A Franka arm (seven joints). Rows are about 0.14 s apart.
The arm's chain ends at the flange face. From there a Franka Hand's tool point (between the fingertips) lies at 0.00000 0.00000 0.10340 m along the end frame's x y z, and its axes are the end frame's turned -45 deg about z.
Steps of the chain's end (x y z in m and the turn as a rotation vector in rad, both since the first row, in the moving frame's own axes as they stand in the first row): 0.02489, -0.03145, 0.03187, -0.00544, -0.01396, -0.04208; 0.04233, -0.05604, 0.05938, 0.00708, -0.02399, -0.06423; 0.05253, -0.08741, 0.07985, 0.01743, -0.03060, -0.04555
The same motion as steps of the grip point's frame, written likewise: 0.03841, -0.00523, 0.03186, 0.00602, -0.01372, -0.04208; 0.06825, -0.01192, 0.05935, 0.02197, -0.01196, -0.06423; 0.09791, -0.02815, 0.07979, 0.03396, -0.00931, -0.04555
